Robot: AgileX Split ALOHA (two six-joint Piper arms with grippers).
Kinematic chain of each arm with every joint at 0, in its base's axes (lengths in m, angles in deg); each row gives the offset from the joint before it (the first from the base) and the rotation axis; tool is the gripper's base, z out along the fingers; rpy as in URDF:
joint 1: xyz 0 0 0.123 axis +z
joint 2: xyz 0 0 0 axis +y
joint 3: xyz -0.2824 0 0.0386 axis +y
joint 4: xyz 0.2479 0 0.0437 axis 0.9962 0 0.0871
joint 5: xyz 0 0 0 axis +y
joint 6: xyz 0.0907 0 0.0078 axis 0.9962 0 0.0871
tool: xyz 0 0 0 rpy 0 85 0
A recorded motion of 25 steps. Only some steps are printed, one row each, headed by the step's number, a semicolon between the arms.
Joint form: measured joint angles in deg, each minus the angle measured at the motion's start. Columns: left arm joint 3, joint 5, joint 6, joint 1, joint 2, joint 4; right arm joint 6, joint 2, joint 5, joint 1, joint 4, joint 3.
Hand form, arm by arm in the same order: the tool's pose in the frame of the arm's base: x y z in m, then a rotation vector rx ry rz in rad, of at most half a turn. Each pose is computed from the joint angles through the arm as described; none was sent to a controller.
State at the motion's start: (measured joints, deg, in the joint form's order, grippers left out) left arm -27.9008 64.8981 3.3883 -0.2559 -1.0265 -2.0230; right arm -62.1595 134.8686 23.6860 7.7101 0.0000 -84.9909
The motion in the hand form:
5: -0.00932 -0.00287 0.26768 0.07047 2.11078 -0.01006; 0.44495 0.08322 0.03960 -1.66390 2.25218 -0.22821
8: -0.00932 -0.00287 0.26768 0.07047 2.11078 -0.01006; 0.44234 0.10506 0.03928 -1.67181 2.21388 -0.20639
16: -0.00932 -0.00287 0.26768 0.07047 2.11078 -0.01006; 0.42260 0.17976 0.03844 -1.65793 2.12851 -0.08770
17: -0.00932 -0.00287 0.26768 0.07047 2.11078 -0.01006; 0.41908 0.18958 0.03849 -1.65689 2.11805 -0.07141
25: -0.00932 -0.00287 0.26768 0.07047 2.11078 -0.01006; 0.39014 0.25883 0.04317 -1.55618 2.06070 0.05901
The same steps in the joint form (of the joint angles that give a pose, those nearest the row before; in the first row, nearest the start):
5: 0.00 0.06 0.00 0.00 0.00 0.00; -0.16 1.36 -1.10 2.88 0.00 0.00
8: 0.00 0.06 0.00 0.00 0.00 0.00; -0.16 1.55 -2.26 5.53 1.68 -0.12
16: 0.00 0.06 0.00 0.00 0.00 0.00; -0.16 1.96 -5.54 14.71 10.11 -0.14
17: 0.00 0.06 0.00 0.00 0.00 0.00; -0.16 2.02 -5.91 15.95 11.22 -0.19
25: 0.00 0.06 0.00 0.00 0.00 0.00; -0.16 2.02 -11.26 24.92 22.67 -0.18

